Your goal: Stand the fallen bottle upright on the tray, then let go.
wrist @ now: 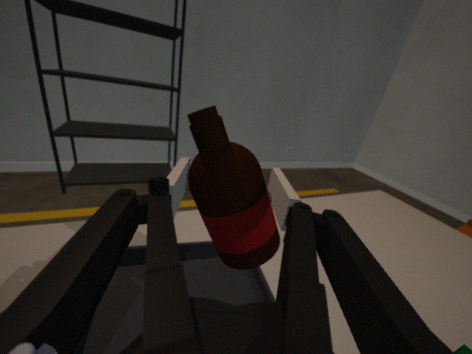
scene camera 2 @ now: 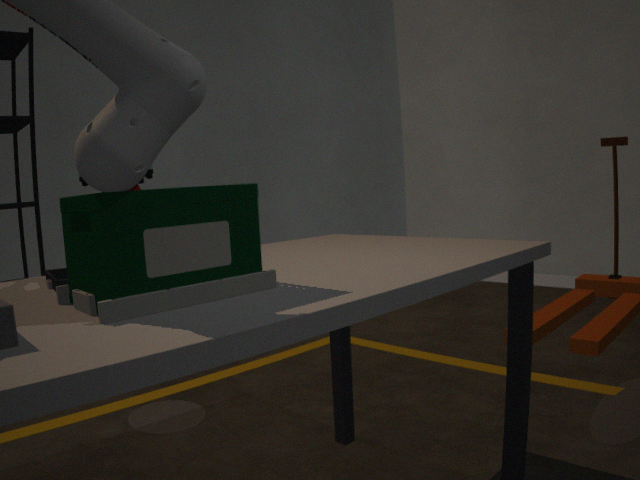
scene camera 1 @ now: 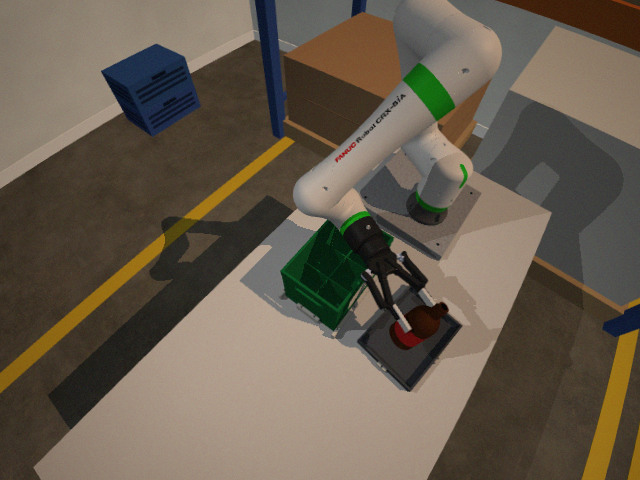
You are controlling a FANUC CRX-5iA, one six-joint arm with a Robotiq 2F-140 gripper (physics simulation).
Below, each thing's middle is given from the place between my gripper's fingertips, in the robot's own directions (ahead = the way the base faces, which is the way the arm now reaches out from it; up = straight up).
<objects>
Right now my hand is 1 cm to the left of the brown bottle (scene camera 1: 424,320) and 2 cm above it.
</objects>
